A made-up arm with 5 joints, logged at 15 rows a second.
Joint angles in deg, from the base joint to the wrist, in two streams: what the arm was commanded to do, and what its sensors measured. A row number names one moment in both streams.
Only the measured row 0 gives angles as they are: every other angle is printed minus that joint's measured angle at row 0.
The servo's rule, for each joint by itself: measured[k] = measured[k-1] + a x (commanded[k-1-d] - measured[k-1]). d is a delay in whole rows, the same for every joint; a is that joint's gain. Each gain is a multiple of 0.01, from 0.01 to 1. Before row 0 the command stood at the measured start. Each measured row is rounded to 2 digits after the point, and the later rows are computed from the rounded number. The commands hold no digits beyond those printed.
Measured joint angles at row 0:
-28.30, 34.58, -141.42, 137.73, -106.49
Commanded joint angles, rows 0 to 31:
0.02, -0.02, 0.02, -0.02, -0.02
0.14, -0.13, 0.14, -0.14, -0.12
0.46, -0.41, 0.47, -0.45, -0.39
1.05, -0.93, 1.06, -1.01, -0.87
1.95, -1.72, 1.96, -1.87, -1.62
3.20, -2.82, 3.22, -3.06, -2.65
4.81, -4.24, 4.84, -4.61, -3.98
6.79, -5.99, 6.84, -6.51, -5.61
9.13, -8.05, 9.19, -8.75, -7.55
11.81, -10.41, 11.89, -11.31, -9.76
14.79, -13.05, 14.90, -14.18, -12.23
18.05, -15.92, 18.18, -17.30, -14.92
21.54, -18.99, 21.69, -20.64, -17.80
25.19, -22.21, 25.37, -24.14, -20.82
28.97, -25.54, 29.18, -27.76, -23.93
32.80, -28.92, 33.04, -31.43, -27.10
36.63, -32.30, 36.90, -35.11, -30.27
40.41, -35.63, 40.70, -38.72, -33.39
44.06, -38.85, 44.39, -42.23, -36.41
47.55, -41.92, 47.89, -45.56, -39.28
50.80, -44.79, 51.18, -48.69, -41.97
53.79, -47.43, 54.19, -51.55, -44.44
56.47, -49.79, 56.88, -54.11, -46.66
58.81, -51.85, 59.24, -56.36, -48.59
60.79, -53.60, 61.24, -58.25, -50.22
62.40, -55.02, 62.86, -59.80, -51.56
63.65, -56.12, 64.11, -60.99, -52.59
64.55, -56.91, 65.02, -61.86, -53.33
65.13, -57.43, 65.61, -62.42, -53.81
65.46, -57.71, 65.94, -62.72, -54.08
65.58, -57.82, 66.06, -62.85, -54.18
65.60, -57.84, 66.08, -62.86, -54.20
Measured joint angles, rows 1 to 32:
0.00, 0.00, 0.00, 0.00, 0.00
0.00, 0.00, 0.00, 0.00, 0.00
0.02, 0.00, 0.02, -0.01, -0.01
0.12, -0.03, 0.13, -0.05, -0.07
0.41, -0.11, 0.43, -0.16, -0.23
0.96, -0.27, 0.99, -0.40, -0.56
1.81, -0.56, 1.85, -0.81, -1.10
3.01, -1.01, 3.07, -1.44, -1.89
4.56, -1.66, 4.65, -2.33, -2.96
6.48, -2.53, 6.60, -3.50, -4.31
8.76, -3.63, 8.91, -4.97, -5.96
11.38, -4.99, 11.56, -6.75, -7.90
14.31, -6.60, 14.53, -8.83, -10.11
17.53, -8.46, 17.78, -11.20, -12.56
20.98, -10.57, 21.26, -13.84, -15.23
24.60, -12.90, 24.92, -16.72, -18.08
28.36, -15.43, 28.71, -19.81, -21.06
32.18, -18.13, 32.56, -23.06, -24.14
36.01, -20.96, 36.42, -26.43, -27.27
39.79, -23.89, 40.23, -29.87, -30.39
43.46, -26.88, 43.93, -33.33, -33.46
46.98, -29.89, 47.45, -36.75, -36.43
50.27, -32.87, 50.77, -40.09, -39.26
53.30, -35.78, 53.81, -43.30, -41.90
56.03, -38.58, 56.54, -46.33, -44.33
58.42, -41.23, 58.94, -49.14, -46.50
60.46, -43.70, 60.99, -51.69, -48.40
62.13, -45.96, 62.65, -53.96, -50.01
63.44, -47.99, 63.95, -55.93, -51.33
64.39, -49.77, 64.90, -57.59, -52.35
65.03, -51.30, 65.53, -58.94, -53.09
65.40, -52.58, 65.89, -60.00, -53.59
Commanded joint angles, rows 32 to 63:
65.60, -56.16, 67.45, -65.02, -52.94
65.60, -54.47, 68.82, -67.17, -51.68
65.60, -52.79, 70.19, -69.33, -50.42
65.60, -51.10, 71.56, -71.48, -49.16
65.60, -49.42, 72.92, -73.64, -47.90
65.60, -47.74, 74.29, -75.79, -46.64
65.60, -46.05, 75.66, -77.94, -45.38
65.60, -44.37, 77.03, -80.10, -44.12
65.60, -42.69, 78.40, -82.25, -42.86
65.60, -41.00, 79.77, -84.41, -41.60
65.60, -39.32, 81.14, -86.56, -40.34
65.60, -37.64, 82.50, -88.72, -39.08
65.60, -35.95, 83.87, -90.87, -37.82
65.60, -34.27, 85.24, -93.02, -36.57
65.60, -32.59, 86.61, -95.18, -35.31
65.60, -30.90, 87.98, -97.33, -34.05
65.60, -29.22, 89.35, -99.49, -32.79
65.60, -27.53, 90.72, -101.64, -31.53
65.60, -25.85, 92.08, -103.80, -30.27
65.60, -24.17, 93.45, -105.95, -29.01
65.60, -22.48, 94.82, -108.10, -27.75
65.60, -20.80, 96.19, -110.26, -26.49
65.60, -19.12, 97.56, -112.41, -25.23
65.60, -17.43, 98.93, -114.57, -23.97
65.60, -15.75, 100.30, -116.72, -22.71
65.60, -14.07, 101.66, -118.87, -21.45
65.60, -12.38, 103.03, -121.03, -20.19
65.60, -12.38, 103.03, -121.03, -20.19
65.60, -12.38, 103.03, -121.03, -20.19
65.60, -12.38, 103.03, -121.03, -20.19
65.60, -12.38, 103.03, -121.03, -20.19
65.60, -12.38, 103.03, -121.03, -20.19
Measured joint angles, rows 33 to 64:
65.55, -53.63, 66.04, -60.80, -53.89
65.59, -54.47, 66.08, -61.38, -54.05
65.60, -54.81, 67.30, -62.40, -53.48
65.60, -54.74, 68.65, -63.74, -52.56
65.60, -54.35, 70.02, -65.31, -51.47
65.60, -53.70, 71.39, -67.04, -50.29
65.60, -52.84, 72.75, -68.89, -49.07
65.60, -51.82, 74.12, -70.82, -47.83
65.60, -50.67, 75.49, -72.81, -46.58
65.60, -49.41, 76.86, -74.85, -45.33
65.60, -48.07, 78.23, -76.92, -44.07
65.60, -46.66, 79.60, -79.02, -42.81
65.60, -45.19, 80.97, -81.13, -41.55
65.60, -43.68, 82.33, -83.26, -40.29
65.60, -42.13, 83.70, -85.39, -39.03
65.60, -40.56, 85.07, -87.53, -37.78
65.60, -38.97, 86.44, -89.67, -36.52
65.60, -37.36, 87.81, -91.81, -35.26
65.60, -35.73, 89.18, -93.96, -34.00
65.60, -34.09, 90.55, -96.11, -32.74
65.60, -32.44, 91.91, -98.26, -31.48
65.60, -30.79, 93.28, -100.41, -30.22
65.60, -29.13, 94.65, -102.56, -28.96
65.60, -27.46, 96.02, -104.72, -27.70
65.60, -25.79, 97.39, -106.87, -26.44
65.60, -24.12, 98.76, -109.03, -25.18
65.60, -22.45, 100.13, -111.18, -23.92
65.60, -20.77, 101.49, -113.33, -22.66
65.60, -19.09, 102.86, -115.49, -21.40
65.60, -17.75, 103.01, -117.04, -20.78
65.60, -16.68, 103.03, -118.16, -20.48
65.60, -15.82, 103.03, -118.96, -20.33

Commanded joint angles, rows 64 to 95:
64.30, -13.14, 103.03, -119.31, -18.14
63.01, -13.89, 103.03, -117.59, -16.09
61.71, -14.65, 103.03, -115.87, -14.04
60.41, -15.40, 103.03, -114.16, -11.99
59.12, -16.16, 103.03, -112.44, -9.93
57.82, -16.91, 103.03, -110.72, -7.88
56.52, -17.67, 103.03, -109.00, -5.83
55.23, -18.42, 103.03, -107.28, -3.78
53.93, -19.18, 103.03, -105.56, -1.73
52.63, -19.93, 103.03, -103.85, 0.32
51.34, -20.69, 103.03, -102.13, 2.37
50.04, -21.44, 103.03, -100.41, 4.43
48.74, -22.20, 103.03, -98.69, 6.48
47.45, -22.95, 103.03, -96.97, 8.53
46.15, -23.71, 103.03, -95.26, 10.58
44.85, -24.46, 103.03, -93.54, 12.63
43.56, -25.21, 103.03, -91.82, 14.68
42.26, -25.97, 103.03, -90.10, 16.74
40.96, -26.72, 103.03, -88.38, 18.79
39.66, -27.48, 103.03, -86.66, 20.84
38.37, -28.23, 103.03, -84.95, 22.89
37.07, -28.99, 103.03, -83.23, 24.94
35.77, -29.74, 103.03, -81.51, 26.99
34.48, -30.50, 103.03, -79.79, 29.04
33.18, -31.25, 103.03, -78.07, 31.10
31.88, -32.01, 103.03, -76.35, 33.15
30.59, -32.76, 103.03, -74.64, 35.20
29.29, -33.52, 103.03, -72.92, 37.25
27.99, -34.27, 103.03, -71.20, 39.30
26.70, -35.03, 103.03, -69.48, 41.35
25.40, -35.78, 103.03, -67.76, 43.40
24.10, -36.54, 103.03, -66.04, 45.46
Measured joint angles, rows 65 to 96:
65.60, -15.13, 103.03, -119.54, -20.26
65.60, -14.58, 103.03, -119.96, -20.22
64.48, -14.29, 103.03, -119.78, -19.16
63.22, -14.21, 103.03, -119.17, -17.59
61.92, -14.30, 103.03, -118.25, -15.78
60.62, -14.52, 103.03, -117.10, -13.85
59.33, -14.85, 103.03, -115.80, -11.85
58.03, -15.26, 103.03, -114.38, -9.83
56.73, -15.74, 103.03, -112.87, -7.79
55.44, -16.28, 103.03, -111.30, -5.74
54.14, -16.86, 103.03, -109.69, -3.69
52.84, -17.47, 103.03, -108.05, -1.64
51.55, -18.11, 103.03, -106.39, 0.41
50.25, -18.78, 103.03, -104.72, 2.46
48.95, -19.46, 103.03, -103.03, 4.51
47.66, -20.16, 103.03, -101.33, 6.56
46.36, -20.87, 103.03, -99.63, 8.61
45.06, -21.59, 103.03, -97.92, 10.66
43.77, -22.31, 103.03, -96.21, 12.71
42.47, -23.04, 103.03, -94.50, 14.77
41.17, -23.78, 103.03, -92.79, 16.82
39.87, -24.52, 103.03, -91.07, 18.87
38.58, -25.26, 103.03, -89.36, 20.92
37.28, -26.01, 103.03, -87.64, 22.97
35.98, -26.76, 103.03, -85.92, 25.02
34.69, -27.51, 103.03, -84.20, 27.07
33.39, -28.26, 103.03, -82.48, 29.13
32.09, -29.01, 103.03, -80.76, 31.18
30.80, -29.76, 103.03, -79.05, 33.23
29.50, -30.51, 103.03, -77.33, 35.28
28.20, -31.26, 103.03, -75.61, 37.33
26.91, -32.01, 103.03, -73.89, 39.38

